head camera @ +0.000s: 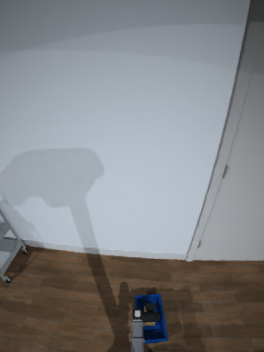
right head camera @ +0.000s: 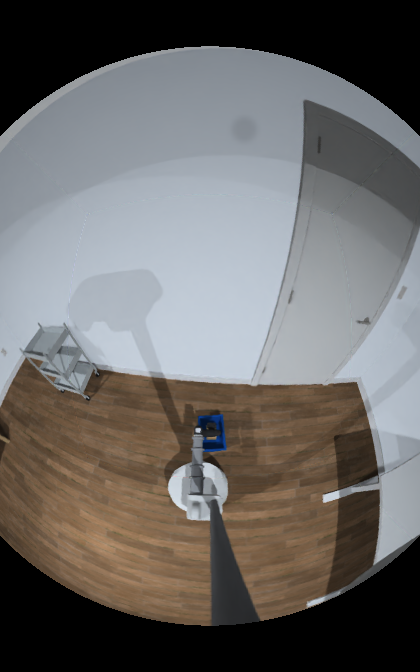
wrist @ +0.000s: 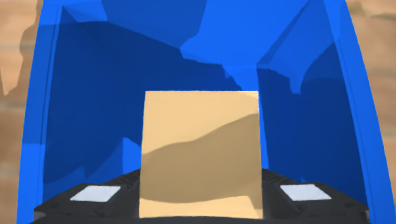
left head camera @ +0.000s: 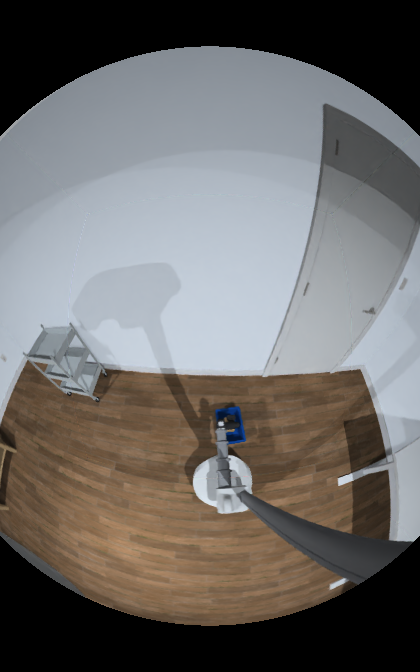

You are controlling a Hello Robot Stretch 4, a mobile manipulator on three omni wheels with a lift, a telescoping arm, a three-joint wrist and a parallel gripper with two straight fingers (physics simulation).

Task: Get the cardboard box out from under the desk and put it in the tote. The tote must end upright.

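Places are measured from the robot's base along level axes (x left, y down, z back), in metres.
Pixels of known places: gripper, between the fingertips: [wrist: 201, 180].
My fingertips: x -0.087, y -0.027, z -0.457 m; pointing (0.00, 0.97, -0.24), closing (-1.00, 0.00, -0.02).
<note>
For each thing: its top centre in the pictures, then the offset to it from my fingertips.
- cardboard box, centre of its top: [wrist: 200, 179] [left head camera: 228, 423] [head camera: 149, 314] dx +0.000, dy -0.037, dz -0.004 m
- blue tote, centre of its top: [left head camera: 229, 424] [head camera: 150, 316] dx -0.002, dy -0.066, dz +0.015 m
The cardboard box [head camera: 150, 323] [left head camera: 229, 430] [right head camera: 211, 438] [wrist: 200, 125] is tan and sits between the two fingers of my gripper [head camera: 151, 313] [left head camera: 231, 424] [right head camera: 211, 431] [wrist: 201, 180], which is shut on it. The blue tote [head camera: 163, 320] [left head camera: 243, 426] [right head camera: 223, 434] [wrist: 357, 100] stands upright on the floor, open side up. In the wrist view its walls surround the box and fingers on the left, right and far sides. The box's underside is hidden, so I cannot tell whether it touches the tote's bottom.
My round white base [left head camera: 201, 480] [right head camera: 177, 487] is close to the tote's near side. A grey wheeled cart [left head camera: 52, 356] [right head camera: 48, 355] stands at the back left by the wall. A door [left head camera: 350, 250] is at the back right. White bars [left head camera: 352, 477] [right head camera: 345, 494] stick out low at the right.
</note>
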